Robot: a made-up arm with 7 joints.
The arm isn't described. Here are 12 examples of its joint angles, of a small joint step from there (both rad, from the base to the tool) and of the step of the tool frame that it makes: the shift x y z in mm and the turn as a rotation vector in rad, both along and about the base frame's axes.
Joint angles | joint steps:
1: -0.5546 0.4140 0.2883 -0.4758 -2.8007 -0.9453 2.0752 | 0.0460 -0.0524 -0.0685 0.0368 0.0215 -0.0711 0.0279
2: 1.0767 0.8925 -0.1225 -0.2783 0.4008 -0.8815 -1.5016 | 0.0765 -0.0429 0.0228 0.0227 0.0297 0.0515 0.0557
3: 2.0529 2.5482 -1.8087 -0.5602 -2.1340 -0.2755 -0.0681 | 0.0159 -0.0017 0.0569 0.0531 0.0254 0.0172 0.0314
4: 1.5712 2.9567 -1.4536 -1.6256 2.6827 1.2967 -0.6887 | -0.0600 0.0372 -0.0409 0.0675 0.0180 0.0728 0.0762
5: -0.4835 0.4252 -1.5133 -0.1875 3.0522 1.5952 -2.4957 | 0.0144 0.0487 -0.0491 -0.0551 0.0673 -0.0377 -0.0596
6: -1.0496 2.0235 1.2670 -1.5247 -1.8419 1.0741 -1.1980 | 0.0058 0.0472 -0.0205 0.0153 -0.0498 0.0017 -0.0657
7: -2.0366 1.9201 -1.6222 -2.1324 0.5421 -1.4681 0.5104 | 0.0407 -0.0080 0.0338 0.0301 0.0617 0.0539 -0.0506
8: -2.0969 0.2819 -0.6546 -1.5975 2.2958 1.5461 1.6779 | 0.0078 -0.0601 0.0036 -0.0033 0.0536 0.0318 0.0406
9: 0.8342 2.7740 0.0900 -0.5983 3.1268 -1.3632 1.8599 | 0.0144 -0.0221 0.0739 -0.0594 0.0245 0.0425 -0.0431
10: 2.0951 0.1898 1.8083 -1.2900 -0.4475 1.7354 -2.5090 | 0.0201 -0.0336 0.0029 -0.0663 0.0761 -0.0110 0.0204
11: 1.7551 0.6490 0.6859 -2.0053 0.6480 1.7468 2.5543 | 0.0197 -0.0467 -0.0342 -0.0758 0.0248 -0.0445 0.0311
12: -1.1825 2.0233 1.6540 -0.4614 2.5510 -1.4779 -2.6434 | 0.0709 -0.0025 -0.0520 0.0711 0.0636 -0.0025 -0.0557
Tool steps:
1: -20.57 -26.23 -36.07 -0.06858 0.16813 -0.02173
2: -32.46 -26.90 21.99 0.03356 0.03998 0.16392
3: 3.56 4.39 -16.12 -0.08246 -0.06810 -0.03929
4: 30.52 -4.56 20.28 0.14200 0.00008 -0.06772
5: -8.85 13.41 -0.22 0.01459 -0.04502 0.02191
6: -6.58 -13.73 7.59 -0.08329 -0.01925 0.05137
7: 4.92 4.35 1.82 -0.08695 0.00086 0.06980
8: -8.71 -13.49 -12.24 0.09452 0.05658 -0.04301
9: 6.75 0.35 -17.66 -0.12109 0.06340 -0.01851
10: 13.23 -7.03 2.15 0.00326 0.00884 -0.07834
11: 0.32 -22.06 -5.45 -0.01947 -0.07959 -0.00105
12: 22.52 3.69 11.37 0.02168 0.13112 -0.08083
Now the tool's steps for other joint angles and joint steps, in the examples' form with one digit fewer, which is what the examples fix.
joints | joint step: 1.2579 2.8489 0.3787 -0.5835 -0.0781 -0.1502 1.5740 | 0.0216 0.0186 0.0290 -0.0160 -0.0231 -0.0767 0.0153
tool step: 6.7 -9.4 -13.8 -0.0468 0.0996 -0.0357
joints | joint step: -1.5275 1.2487 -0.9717 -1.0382 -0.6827 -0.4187 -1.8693 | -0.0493 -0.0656 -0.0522 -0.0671 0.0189 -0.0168 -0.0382
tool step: 9.8 -50.7 -1.4 0.0819 0.0042 -0.1419
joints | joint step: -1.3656 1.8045 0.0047 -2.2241 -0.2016 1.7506 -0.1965 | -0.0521 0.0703 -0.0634 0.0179 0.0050 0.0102 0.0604
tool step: -7.8 2.3 5.4 -0.0087 -0.0511 0.0258
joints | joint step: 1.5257 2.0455 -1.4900 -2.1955 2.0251 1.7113 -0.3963 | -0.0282 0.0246 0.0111 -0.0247 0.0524 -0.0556 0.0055
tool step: 8.5 2.6 -7.8 0.0679 -0.0452 -0.0382
